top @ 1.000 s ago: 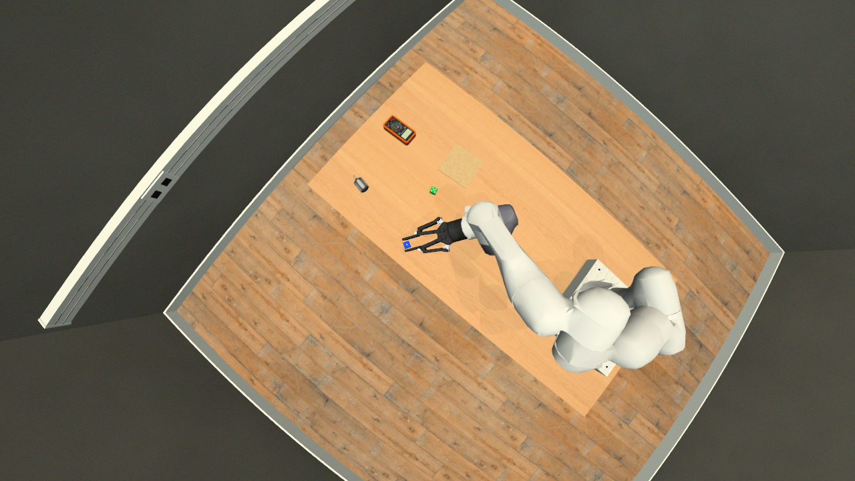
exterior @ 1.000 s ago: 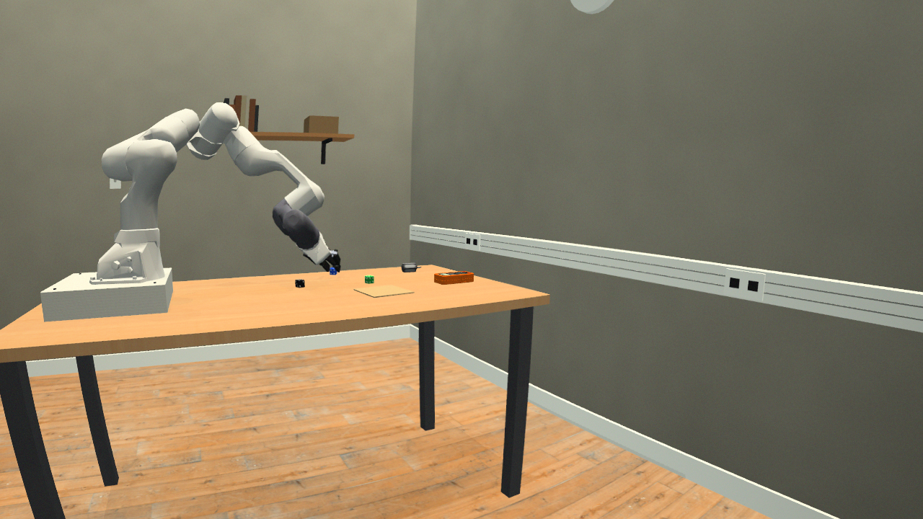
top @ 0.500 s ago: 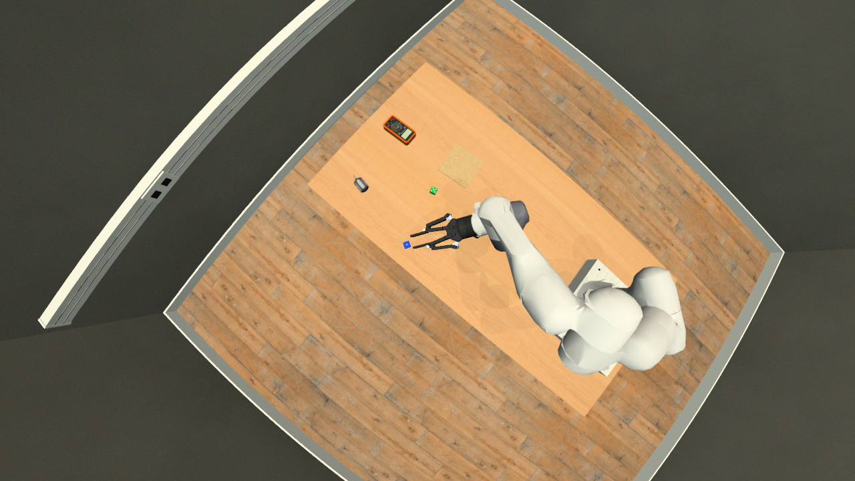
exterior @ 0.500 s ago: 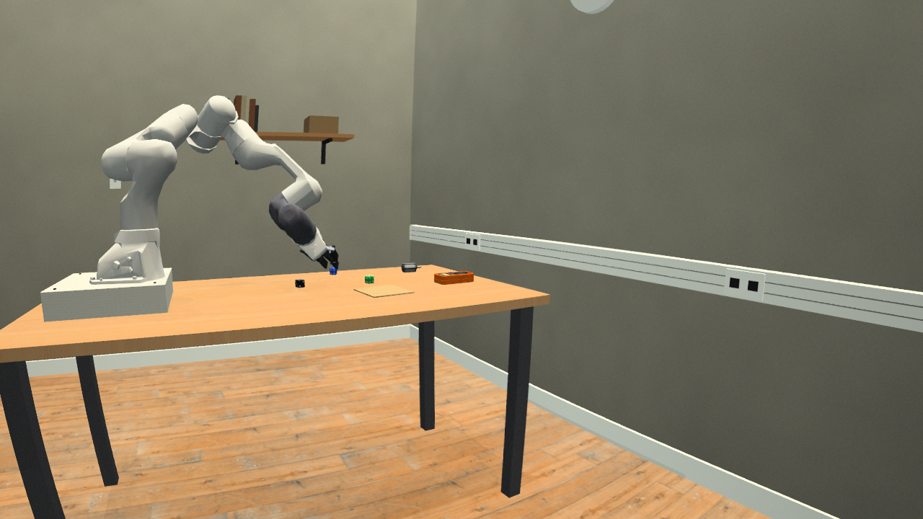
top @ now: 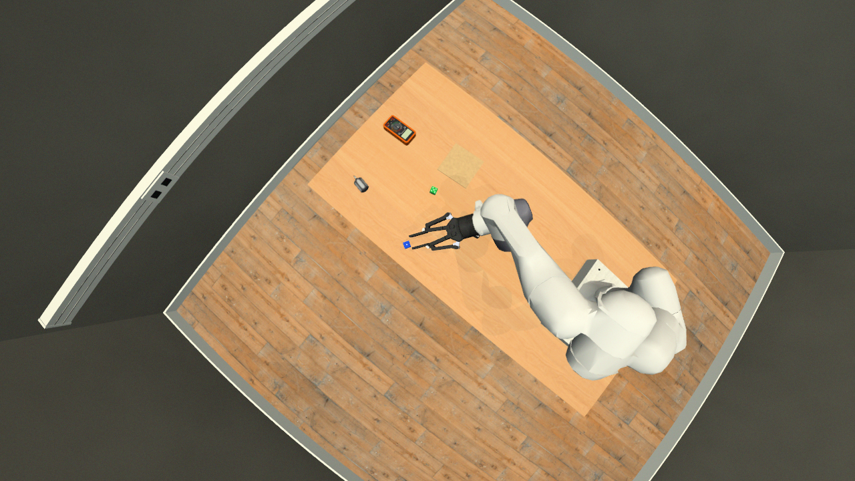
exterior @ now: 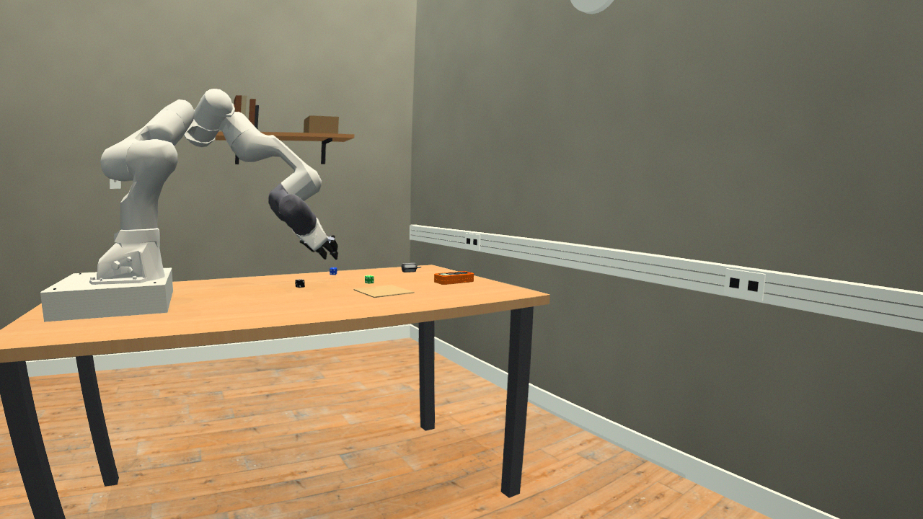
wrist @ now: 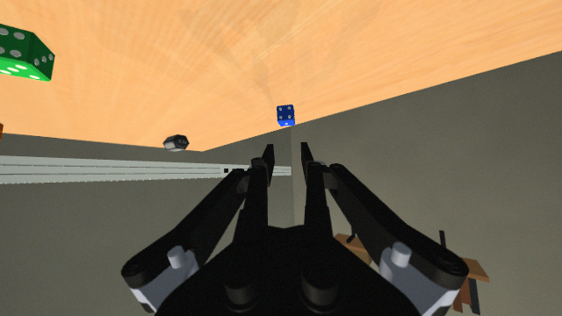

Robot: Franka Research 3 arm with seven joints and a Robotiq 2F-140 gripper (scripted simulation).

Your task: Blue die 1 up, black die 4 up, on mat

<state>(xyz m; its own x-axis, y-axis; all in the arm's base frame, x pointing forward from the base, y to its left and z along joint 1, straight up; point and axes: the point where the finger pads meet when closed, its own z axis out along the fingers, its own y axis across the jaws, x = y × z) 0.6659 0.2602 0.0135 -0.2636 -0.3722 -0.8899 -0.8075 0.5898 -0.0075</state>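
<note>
My gripper is now 80 mm above the blue die, 40 mm to the right of it and 30 mm short of it. The rest, counted from my hand: green die 190 mm to the right, 90 mm ahead, 80 mm below; grey gadget 330 mm ahead, 70 mm below, 30 mm to the right; black die 170 mm to the right, 150 mm behind, 80 mm below.
</note>
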